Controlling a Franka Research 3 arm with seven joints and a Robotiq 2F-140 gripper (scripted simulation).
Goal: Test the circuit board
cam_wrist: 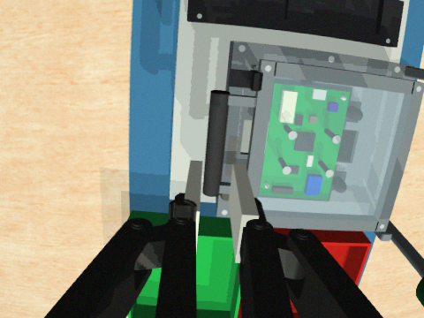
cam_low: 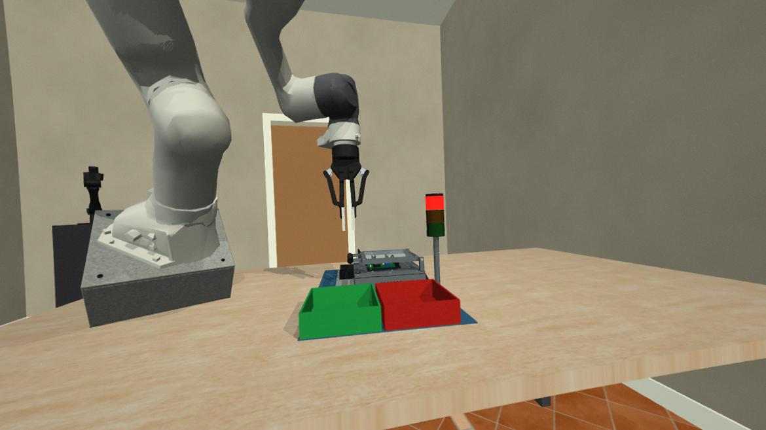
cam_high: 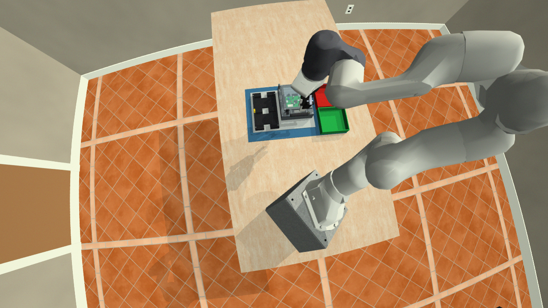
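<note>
Now: the latch hook 11 cm below my hand, 6 cm to the left of it and 3 cm ahead of it. The rest, counted from my hand: tester plate: 13 cm below, 9 cm ahead; green circuit board: 13 cm below, 8 cm ahead; tester lid: 11 cm below, 9 cm ahead.
</note>
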